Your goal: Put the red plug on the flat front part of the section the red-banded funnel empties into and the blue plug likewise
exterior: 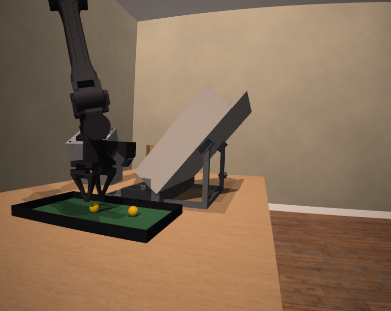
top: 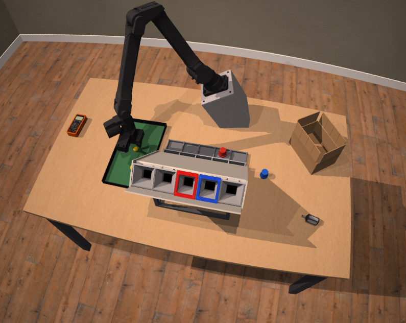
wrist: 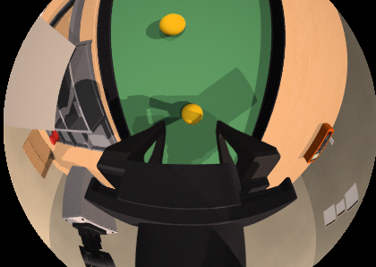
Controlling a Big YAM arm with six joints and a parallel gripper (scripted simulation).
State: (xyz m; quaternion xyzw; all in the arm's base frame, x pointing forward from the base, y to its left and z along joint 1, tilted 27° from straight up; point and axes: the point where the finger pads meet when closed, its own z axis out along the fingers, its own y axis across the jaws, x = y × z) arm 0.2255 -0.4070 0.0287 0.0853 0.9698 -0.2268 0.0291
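My hand is 2 cm short of the green marble tray and 4 cm above it. From my hand the other things lie so: multimeter 15 cm behind, 35 cm to the right, 3 cm below; then sloped cover 19 cm ahead, 30 cm to the left, 16 cm above; then dark object 34 cm ahead, 79 cm to the left, 3 cm below.
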